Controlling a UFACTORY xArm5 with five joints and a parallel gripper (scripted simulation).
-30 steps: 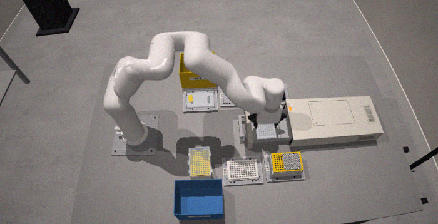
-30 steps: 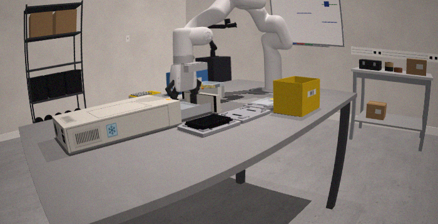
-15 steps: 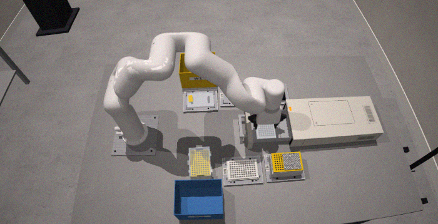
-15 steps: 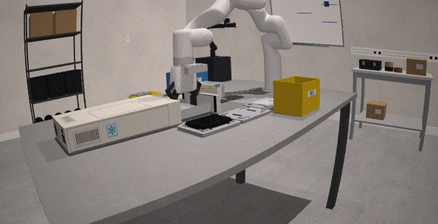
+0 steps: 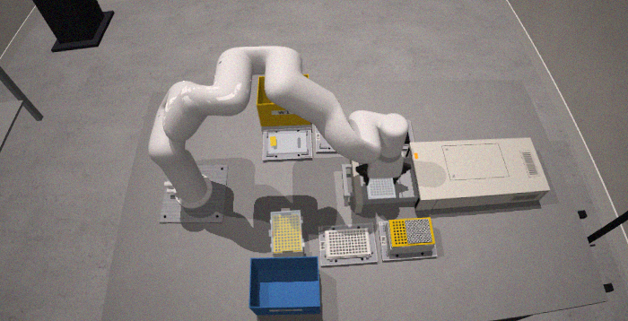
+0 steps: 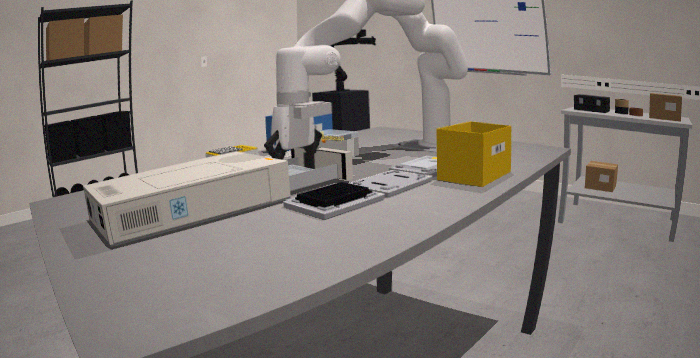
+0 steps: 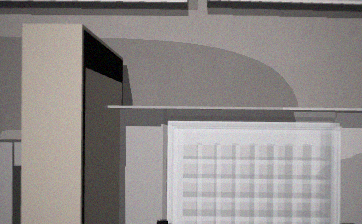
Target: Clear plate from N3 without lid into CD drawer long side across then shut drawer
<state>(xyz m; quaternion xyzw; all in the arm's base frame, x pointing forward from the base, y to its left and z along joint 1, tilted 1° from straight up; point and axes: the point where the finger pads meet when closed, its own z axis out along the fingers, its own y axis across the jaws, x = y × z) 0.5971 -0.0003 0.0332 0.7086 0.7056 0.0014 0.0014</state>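
My hand is 1 cm above the clear plate. Round my hand: black plate 6 cm ahead, 19 cm to the left, 2 cm below; cooler 18 cm ahead, 1 cm above; drawer 3 cm ahead.
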